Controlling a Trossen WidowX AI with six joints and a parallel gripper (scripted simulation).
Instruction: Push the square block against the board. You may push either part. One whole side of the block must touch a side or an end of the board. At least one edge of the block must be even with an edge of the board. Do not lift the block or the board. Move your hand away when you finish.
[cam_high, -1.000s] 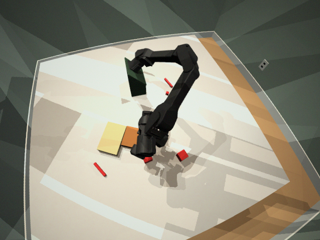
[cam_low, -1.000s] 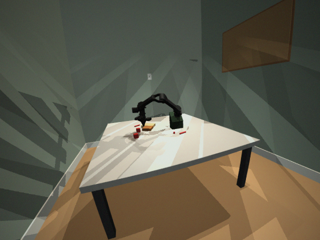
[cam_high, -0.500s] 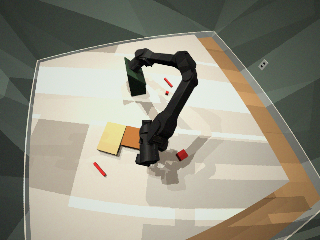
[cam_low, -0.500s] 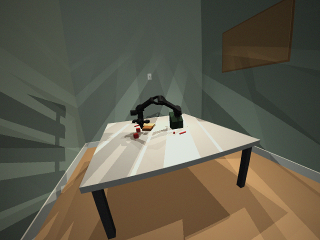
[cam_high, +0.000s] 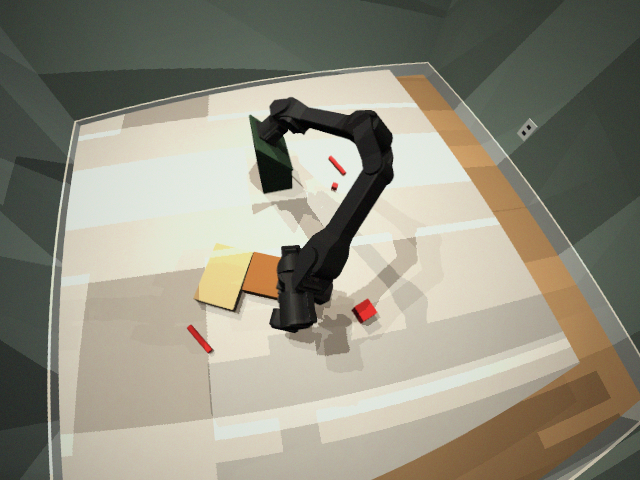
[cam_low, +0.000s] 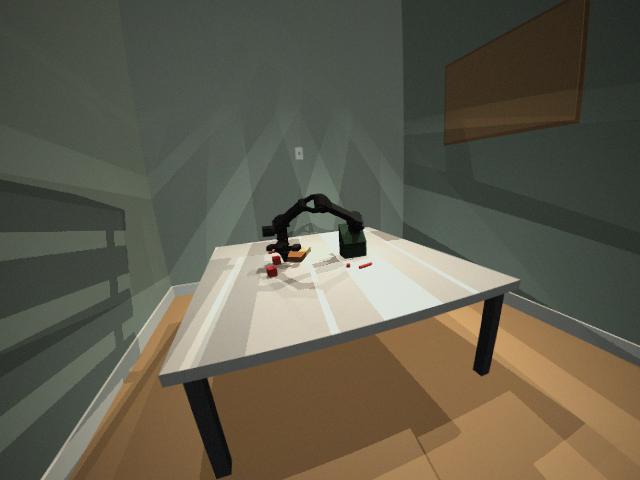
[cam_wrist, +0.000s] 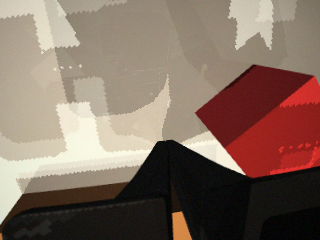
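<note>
Now: gripper tip 70 mm past the orange square block, 50 mm to the left of it and 10 mm below it. The rest, counted from my gripper tip: small red bit 300 mm behind, 200 mm to the left; then pale yellow board 160 mm to the right, 90 mm behind, 10 mm above.
</note>
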